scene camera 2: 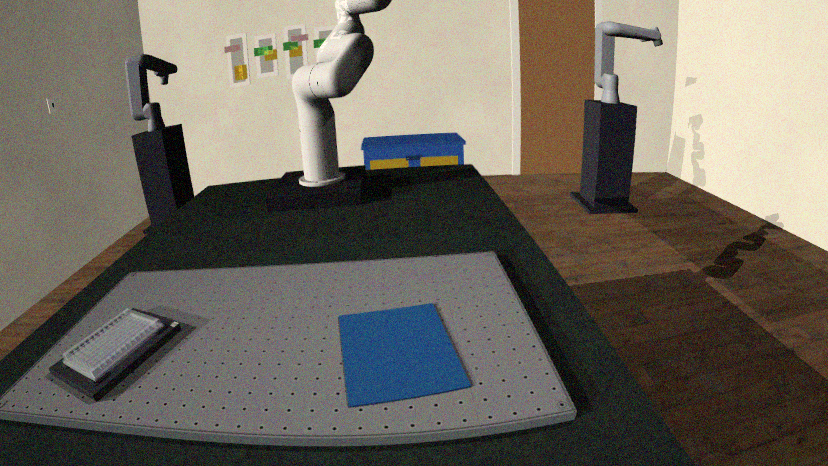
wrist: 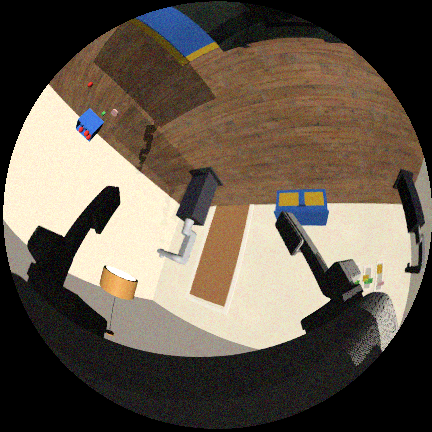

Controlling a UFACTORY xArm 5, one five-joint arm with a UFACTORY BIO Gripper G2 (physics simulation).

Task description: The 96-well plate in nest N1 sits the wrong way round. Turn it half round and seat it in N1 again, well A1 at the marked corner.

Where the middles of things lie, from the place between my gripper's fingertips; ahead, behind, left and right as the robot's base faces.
Right now my hand is 1080 mm short of the flat blue sheet (scene camera 2: 396, 354), 740 mm above it and 100 mm to the left of it. Round my hand: white 96-well plate (scene camera 2: 101, 351): 1110 mm ahead, 720 mm below, 490 mm to the right.
